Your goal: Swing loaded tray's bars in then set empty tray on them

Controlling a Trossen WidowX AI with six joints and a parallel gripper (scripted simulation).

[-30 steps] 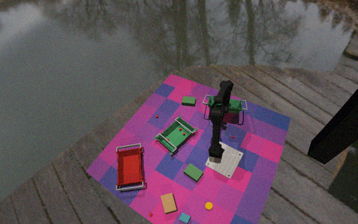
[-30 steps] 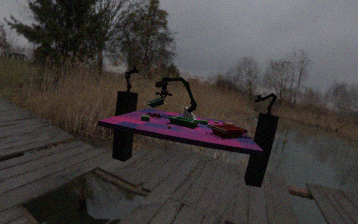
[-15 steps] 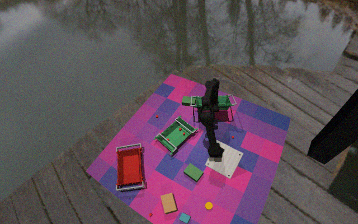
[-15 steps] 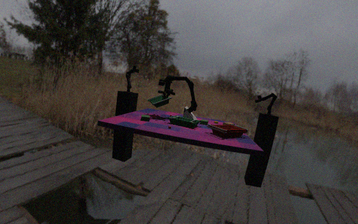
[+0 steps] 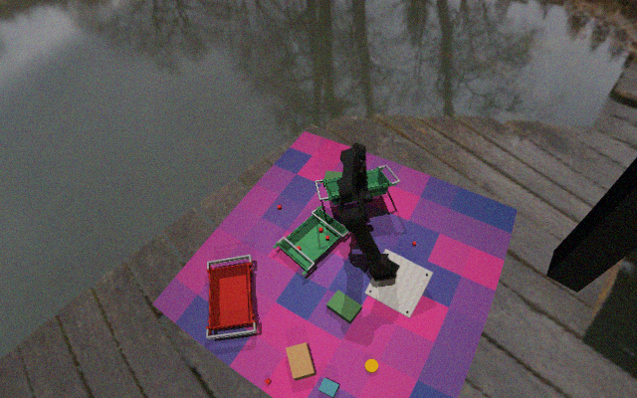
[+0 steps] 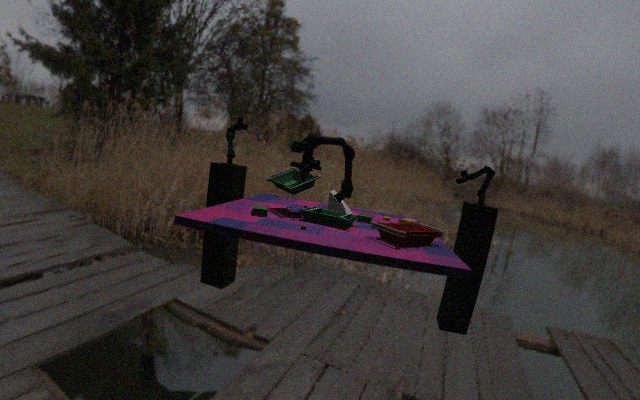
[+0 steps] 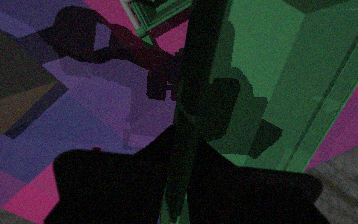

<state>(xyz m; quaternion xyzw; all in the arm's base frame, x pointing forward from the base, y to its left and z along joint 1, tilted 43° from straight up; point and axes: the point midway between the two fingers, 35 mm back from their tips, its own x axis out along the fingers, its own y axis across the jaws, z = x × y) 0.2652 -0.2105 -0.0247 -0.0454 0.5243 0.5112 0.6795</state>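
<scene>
The green tray is 60 mm ahead of my gripper tip and 50 mm to the right of it. Also, from my gripper tip: yellow disc 410 mm behind, 520 mm to the left, 200 mm below; then tan block 190 mm behind, 660 mm to the left, 180 mm below; then teal block 330 mm behind, 680 mm to the left, 180 mm below.
</scene>
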